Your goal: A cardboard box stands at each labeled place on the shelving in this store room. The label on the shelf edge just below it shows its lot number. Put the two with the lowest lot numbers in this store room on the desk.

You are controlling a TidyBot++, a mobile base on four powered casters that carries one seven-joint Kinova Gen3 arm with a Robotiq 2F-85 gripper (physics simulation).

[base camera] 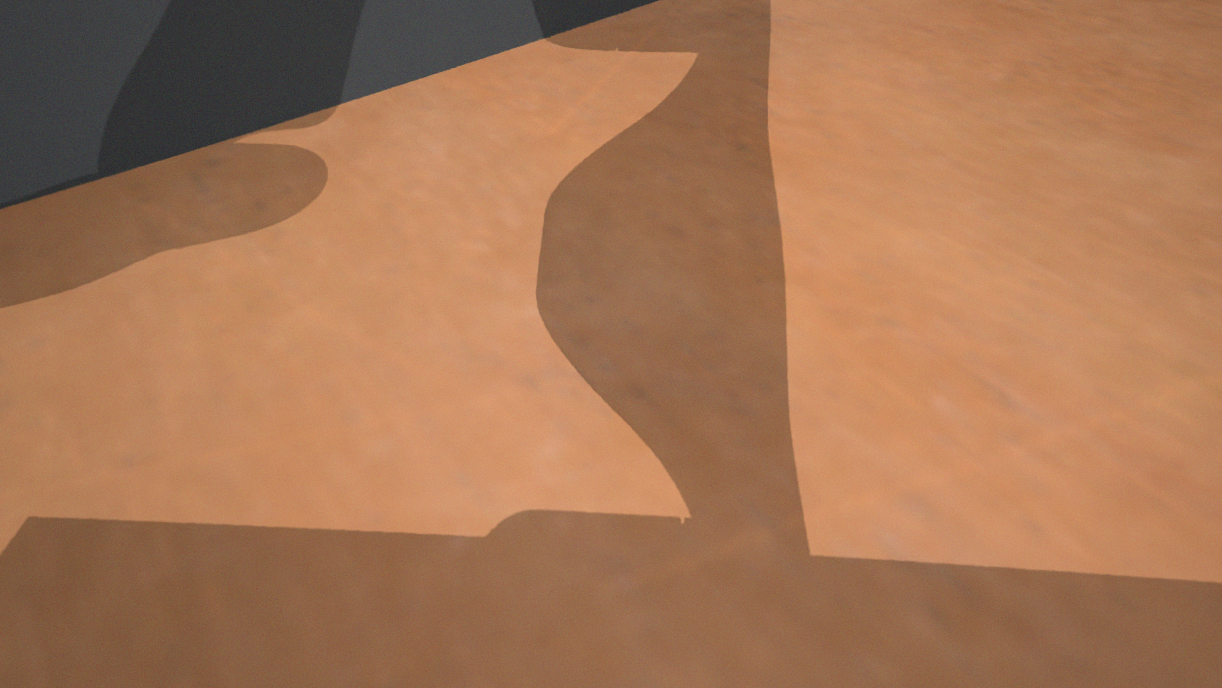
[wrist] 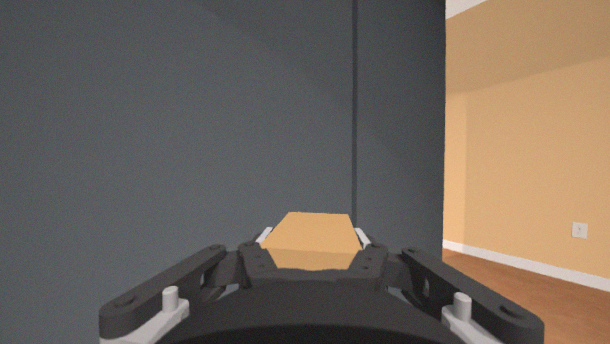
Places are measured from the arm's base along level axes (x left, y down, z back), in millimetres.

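Pixels of known places: gripper, fingertip midpoint: (wrist: 313,239).
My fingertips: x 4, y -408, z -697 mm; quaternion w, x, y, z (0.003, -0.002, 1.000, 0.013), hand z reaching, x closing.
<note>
Behind a point stands the place of what it marks.
My gripper (wrist: 313,239) @(x 4, y -408, z -697 mm) is shut on a cardboard box (wrist: 312,232) @(x 4, y -421, z -677 mm), a light orange-brown block held between its fingertips at the lower middle of the wrist view. The box's top and near face show; its far side is hidden. No lot label can be read in either view. The desk does not show in the wrist view or the base camera view.
A large dark grey panelled surface (wrist: 175,125) @(x 219, y -532, z -828 mm) (base camera: 51,94) @(x 461, y 322, z -609 mm) stands close ahead and to the left, ending at a vertical edge. Past it at the right are an orange wall (wrist: 525,150) @(x -1787, y -615, z -2205 mm) with an outlet (wrist: 579,230) @(x -1977, y -3, z -1986 mm) and brown floor (wrist: 500,290) @(x -1315, y 396, z -1892 mm) (base camera: 983,299) @(x -240, y 396, z -500 mm). Shadows cross the floor.
</note>
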